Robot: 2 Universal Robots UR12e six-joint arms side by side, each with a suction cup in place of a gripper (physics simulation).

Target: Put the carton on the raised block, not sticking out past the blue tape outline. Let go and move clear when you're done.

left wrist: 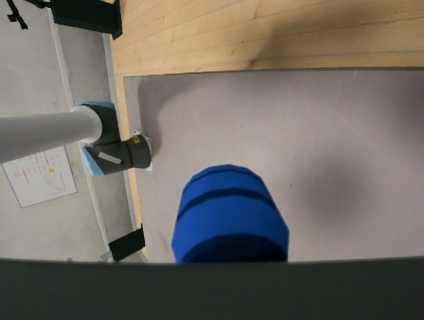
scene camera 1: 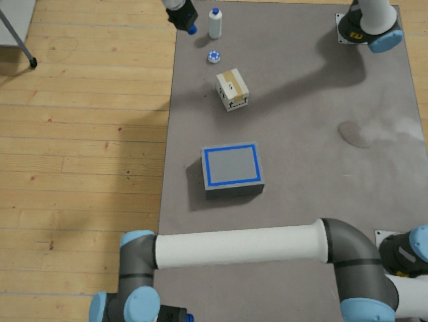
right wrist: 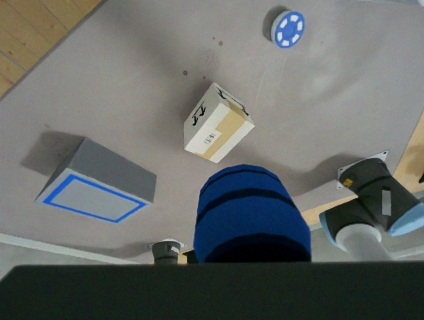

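Pixels of known places: left hand, tool point: (left wrist: 224,203) (scene camera 1: 189,320); right hand, tool point: (scene camera 1: 192,31) (right wrist: 241,203); left arm's base, link origin: (left wrist: 143,151) (scene camera 1: 402,256) (right wrist: 166,245); right arm's base, link origin: (scene camera 1: 355,29) (right wrist: 359,171).
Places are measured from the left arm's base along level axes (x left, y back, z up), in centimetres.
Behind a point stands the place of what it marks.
A white carton (scene camera 1: 232,90) {z 11.2, x -67.5, y -75.1 cm} (right wrist: 218,124) {z 10.9, x -73.0, y -78.8 cm} with a tan tape strip stands on the grey mat, above the raised block in scene camera 1. The grey raised block (scene camera 1: 233,166) {z 12.0, x -29.0, y -72.2 cm} (right wrist: 115,170) {z 6.4, x -39.1, y -76.9 cm} has a blue tape outline (scene camera 1: 208,166) {z 12.1, x -28.1, y -82.8 cm} (right wrist: 95,186) {z 12.2, x -36.2, y -78.9 cm} on its top, and its top is bare. My right gripper (scene camera 1: 192,30) (right wrist: 252,215), a blue suction cup, is open and empty, at the upper left of the carton in scene camera 1. My left gripper (scene camera 1: 190,318) (left wrist: 230,215) is open and empty at the bottom of scene camera 1, well apart from block and carton.
A white bottle (scene camera 1: 215,24) {z 10.6, x -106.5, y -86.3 cm} with a blue cap stands near the mat's top edge, close to my right gripper. A blue and white round disc (scene camera 1: 214,57) {z 2.9, x -92.1, y -85.5 cm} (right wrist: 288,29) {z 2.7, x -93.4, y -86.3 cm} lies between bottle and carton. The left arm's white link (scene camera 1: 240,247) {z 63.4, x 14.8, y -70.4 cm} spans below the block in scene camera 1.
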